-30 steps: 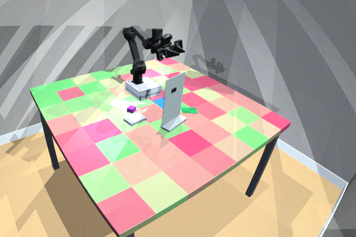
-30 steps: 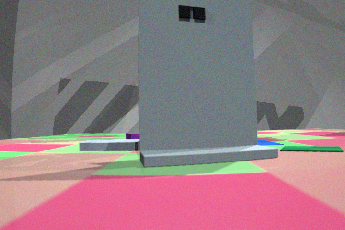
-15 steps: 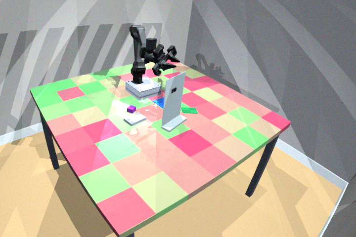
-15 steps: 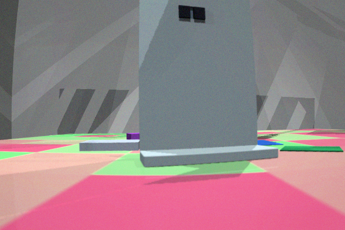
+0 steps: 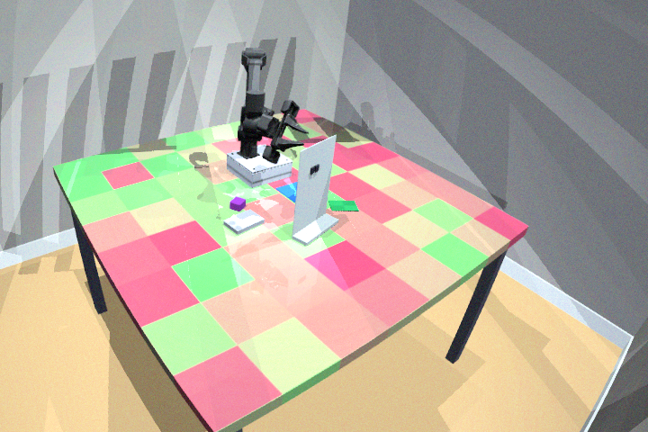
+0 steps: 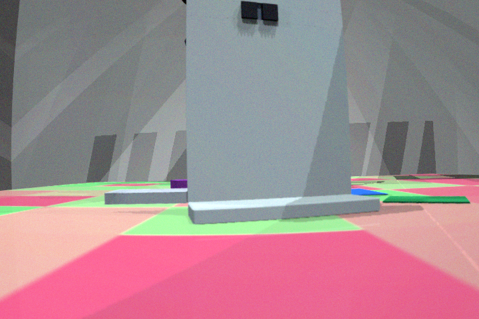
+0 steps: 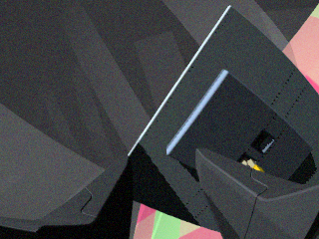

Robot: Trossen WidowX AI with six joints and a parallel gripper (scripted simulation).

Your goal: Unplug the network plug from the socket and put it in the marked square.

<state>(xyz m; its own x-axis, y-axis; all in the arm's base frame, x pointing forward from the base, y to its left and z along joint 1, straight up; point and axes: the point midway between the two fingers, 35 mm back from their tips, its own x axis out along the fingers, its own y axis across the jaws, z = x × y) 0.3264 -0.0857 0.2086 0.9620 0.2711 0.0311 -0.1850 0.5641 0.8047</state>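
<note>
My gripper tip is now 70 mm above the network plug and 40 mm short of it. The rest, counted from my gripper tip: flat grey plate: 270 mm below, 150 mm to the right, 80 mm behind; grey panel: 150 mm below, 60 mm ahead; blue marked square: 270 mm below, 130 mm to the left, 130 mm behind.
</note>
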